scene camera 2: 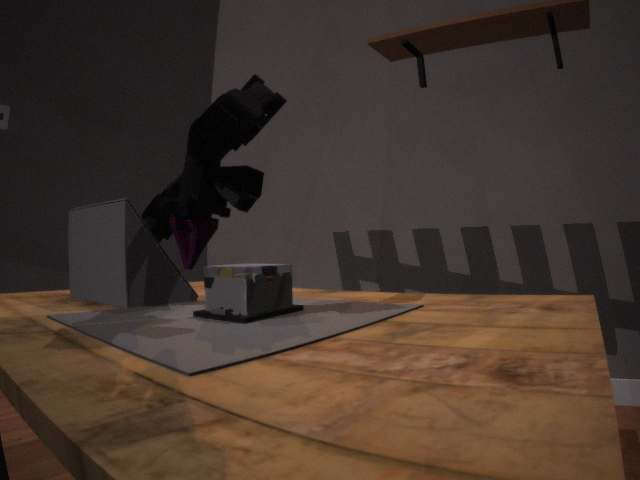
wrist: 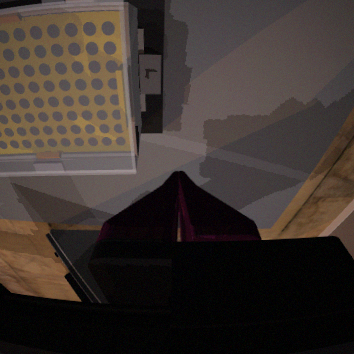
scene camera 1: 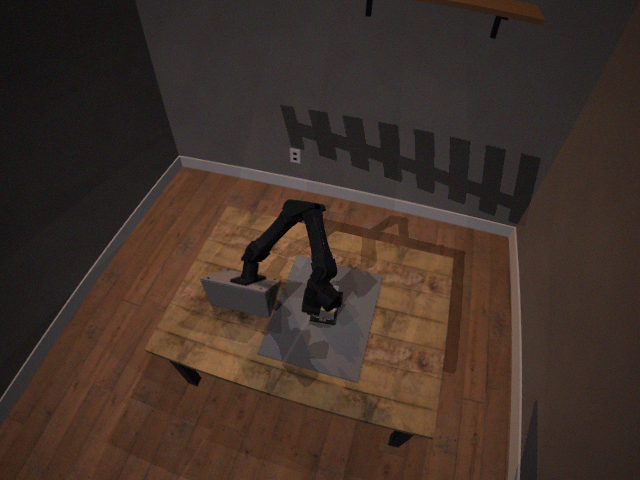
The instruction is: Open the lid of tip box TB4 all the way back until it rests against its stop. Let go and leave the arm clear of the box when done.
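Frame: origin at the arm's base, x ahead, y left, z up, level; metres.
Seen in the pictures: gripper, fingertip midpoint: (scene camera 2: 188,268) (wrist: 178,178) (scene camera 1: 309,314); arm's base at its link origin: (scene camera 2: 135,250) (scene camera 1: 248,280).
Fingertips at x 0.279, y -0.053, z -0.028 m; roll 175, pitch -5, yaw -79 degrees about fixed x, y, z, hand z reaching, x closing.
Offsets run from my fingertips to a thing's middle. "spot": to the spot under its first point. Level surfaces: height alone.
The tip box @[0.093 m left, 0.038 m ahead, 0.035 m down] (scene camera 2: 247,291) (wrist: 60,85) stands on a black base on the grey mat, its clear lid down over a yellow rack with round holes. In scene camera 1 the arm covers much of the tip box (scene camera 1: 323,315). A small label @[spot: 0.024 m left, 0.048 m ahead, 0.055 m down] (wrist: 150,74) shows at its side in the wrist view; I cannot read a full TB4 on it. My gripper (scene camera 2: 190,267) (wrist: 178,178) is shut, its magenta fingertips together with nothing between them. It hangs beside the box, a little above lid height in scene camera 2, and apart from the lid.
The grey mat @[0.074 m down] (scene camera 1: 341,356) (scene camera 2: 191,356) lies on the wooden table @[0.077 m down] (scene camera 1: 403,372) (scene camera 2: 439,413). A grey wedge-shaped block (scene camera 1: 237,297) (scene camera 2: 98,253) stands at the arm's base. A wall shelf (scene camera 1: 480,7) (scene camera 2: 480,31) hangs high behind.
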